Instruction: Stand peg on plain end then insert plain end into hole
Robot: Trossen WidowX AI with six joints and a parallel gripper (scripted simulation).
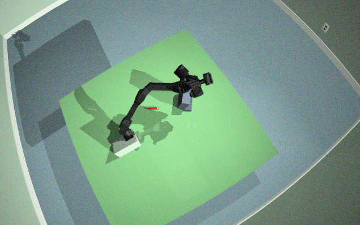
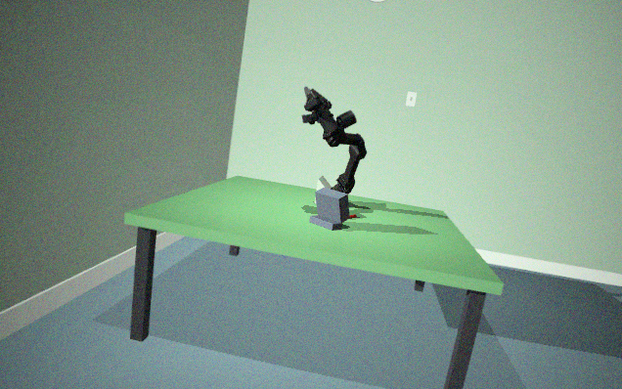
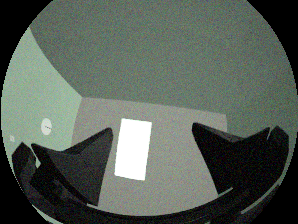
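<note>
Now: gripper tip 22 cm past the red peg, 23 cm to the right of it and 53 cm above it. Round my gripper tip: sloped grey panel: 1 cm behind, 17 cm to the left, 45 cm below; panel foot: 1 cm ahead, 15 cm to the left, 53 cm below.
</note>
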